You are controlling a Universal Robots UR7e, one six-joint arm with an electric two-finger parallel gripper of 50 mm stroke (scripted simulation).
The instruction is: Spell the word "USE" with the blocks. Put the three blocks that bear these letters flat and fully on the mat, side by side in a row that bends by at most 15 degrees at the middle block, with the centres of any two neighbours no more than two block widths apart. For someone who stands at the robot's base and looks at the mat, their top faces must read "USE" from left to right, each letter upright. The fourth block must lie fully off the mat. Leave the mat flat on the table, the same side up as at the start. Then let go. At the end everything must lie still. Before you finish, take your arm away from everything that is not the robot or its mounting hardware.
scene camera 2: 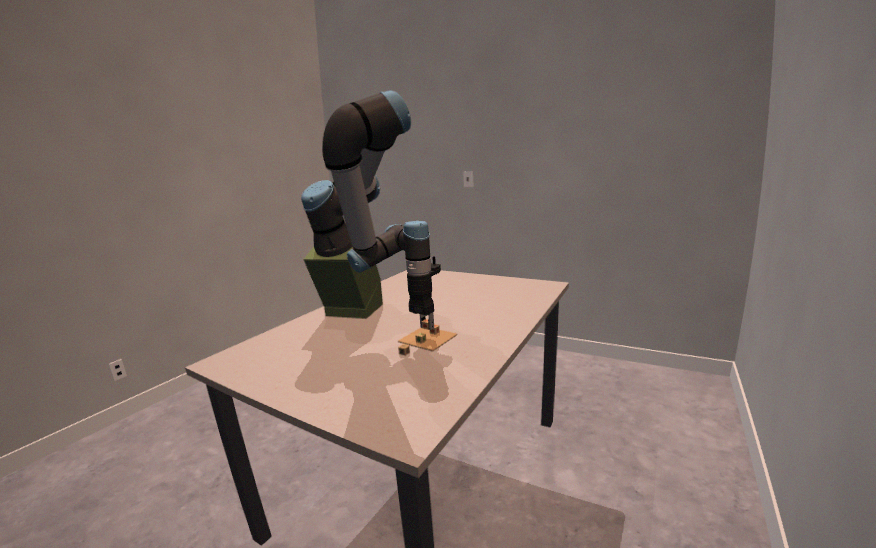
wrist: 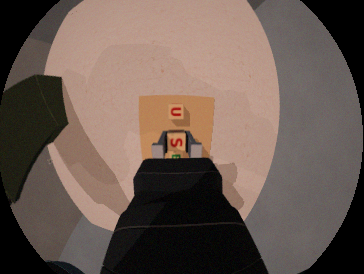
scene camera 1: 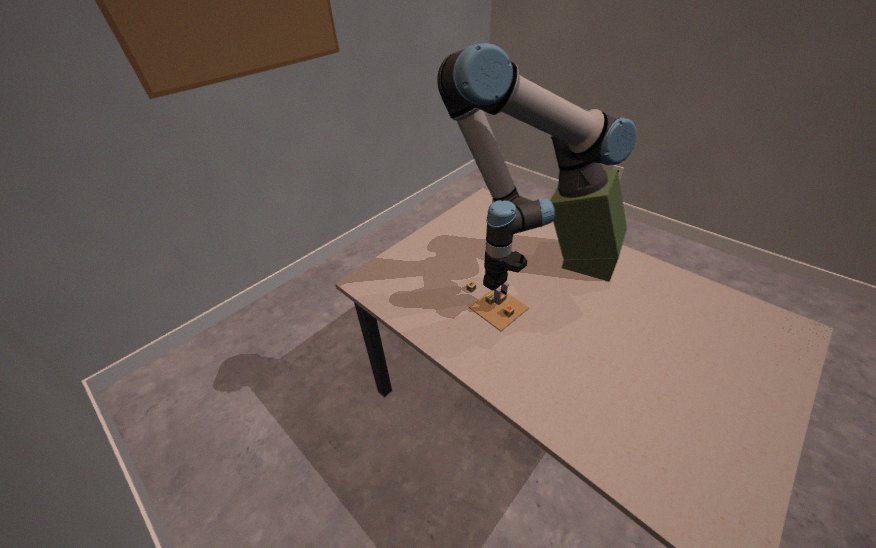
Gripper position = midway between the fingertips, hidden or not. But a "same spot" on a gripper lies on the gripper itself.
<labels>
my gripper: scene camera 2 427,327; wrist; scene camera 1
same spot on my gripper: (scene camera 1: pixel 504 287) = (wrist: pixel 163 142)
</labels>
